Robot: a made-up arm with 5 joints.
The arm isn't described. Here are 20 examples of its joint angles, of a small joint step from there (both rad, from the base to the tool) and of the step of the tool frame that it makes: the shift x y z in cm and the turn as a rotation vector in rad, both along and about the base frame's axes.
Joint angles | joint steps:
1: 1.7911 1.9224 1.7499 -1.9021 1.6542 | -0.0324 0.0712 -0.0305 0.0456 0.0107
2: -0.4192 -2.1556 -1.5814 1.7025 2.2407 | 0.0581 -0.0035 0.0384 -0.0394 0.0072
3: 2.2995 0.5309 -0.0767 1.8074 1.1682 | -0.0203 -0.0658 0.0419 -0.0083 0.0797
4: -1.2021 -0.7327 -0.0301 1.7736 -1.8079 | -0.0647 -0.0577 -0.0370 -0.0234 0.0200
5: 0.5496 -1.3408 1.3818 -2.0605 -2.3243 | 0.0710 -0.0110 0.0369 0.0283 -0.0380
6: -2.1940 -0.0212 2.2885 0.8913 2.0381 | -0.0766 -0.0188 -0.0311 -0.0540 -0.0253
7: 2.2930 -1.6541 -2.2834 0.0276 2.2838 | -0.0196 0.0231 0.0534 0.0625 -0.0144
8: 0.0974 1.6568 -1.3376 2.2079 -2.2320 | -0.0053 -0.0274 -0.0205 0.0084 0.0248
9: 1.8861 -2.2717 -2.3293 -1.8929 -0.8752 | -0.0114 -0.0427 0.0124 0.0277 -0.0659
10: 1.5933 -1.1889 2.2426 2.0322 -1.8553 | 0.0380 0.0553 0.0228 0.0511 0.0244
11: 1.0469 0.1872 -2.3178 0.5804 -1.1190 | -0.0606 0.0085 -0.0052 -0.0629 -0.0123
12: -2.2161 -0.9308 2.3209 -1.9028 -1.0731 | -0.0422 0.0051 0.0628 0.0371 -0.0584
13: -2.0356 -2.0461 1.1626 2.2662 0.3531 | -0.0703 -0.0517 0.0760 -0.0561 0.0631
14: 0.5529 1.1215 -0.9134 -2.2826 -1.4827 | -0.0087 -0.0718 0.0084 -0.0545 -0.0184
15: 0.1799 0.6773 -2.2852 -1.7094 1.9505 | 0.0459 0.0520 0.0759 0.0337 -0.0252
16: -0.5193 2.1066 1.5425 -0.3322 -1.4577 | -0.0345 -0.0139 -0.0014 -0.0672 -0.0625
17: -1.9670 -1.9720 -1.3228 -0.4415 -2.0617 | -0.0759 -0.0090 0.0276 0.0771 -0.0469
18: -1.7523 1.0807 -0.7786 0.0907 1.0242 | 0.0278 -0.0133 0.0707 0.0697 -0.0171
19: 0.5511 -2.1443 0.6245 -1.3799 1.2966 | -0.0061 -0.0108 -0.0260 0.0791 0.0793
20: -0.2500 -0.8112 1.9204 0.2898 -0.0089 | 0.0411 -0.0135 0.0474 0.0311 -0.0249
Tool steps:
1: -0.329 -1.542 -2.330 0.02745 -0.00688 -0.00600
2: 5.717 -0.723 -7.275 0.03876 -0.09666 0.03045
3: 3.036 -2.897 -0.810 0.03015 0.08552 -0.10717
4: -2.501 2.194 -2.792 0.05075 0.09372 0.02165
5: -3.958 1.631 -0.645 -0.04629 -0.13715 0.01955
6: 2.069 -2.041 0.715 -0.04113 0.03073 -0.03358
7: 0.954 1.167 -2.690 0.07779 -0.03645 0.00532
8: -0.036 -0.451 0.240 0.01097 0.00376 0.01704
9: 1.291 -1.917 -1.300 -0.02253 -0.04788 0.04157
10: 4.546 1.562 1.643 0.01007 -0.06937 -0.03875
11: -1.622 1.447 -3.167 -0.03552 0.02385 0.02752
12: 4.229 2.390 -0.123 0.06982 -0.02926 0.07494
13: 1.508 2.298 1.672 -0.04868 -0.03207 -0.05821
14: -4.186 -1.870 -1.625 -0.05469 0.03922 0.11004
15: -0.488 -2.409 0.954 -0.04738 0.03370 -0.09157
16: 1.067 1.961 3.699 -0.06086 0.08104 -0.02774
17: 2.231 1.542 4.435 -0.06875 0.02504 0.03389
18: -2.834 -0.702 -2.638 -0.03443 0.01347 0.07446
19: 3.378 -1.089 4.552 -0.04638 0.12223 0.05490
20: 2.909 1.049 -0.557 -0.00729 -0.07758 0.05421
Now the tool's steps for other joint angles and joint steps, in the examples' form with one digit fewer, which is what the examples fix.
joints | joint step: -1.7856 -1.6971 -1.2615 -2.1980 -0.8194 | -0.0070 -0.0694 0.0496 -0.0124 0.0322
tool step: 0.52 0.09 -2.49 0.0770 -0.0199 0.0014
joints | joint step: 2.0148 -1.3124 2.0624 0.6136 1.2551 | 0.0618 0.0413 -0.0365 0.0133 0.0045
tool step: -0.30 -0.37 1.41 0.0275 -0.0267 0.0146
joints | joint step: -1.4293 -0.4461 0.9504 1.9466 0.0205 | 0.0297 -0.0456 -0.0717 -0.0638 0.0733
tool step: -1.44 -1.32 -3.17 -0.0207 -0.0113 0.0032
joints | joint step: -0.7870 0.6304 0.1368 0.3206 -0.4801 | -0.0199 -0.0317 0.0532 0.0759 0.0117
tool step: 0.62 1.25 1.08 -0.0230 -0.0068 0.1020
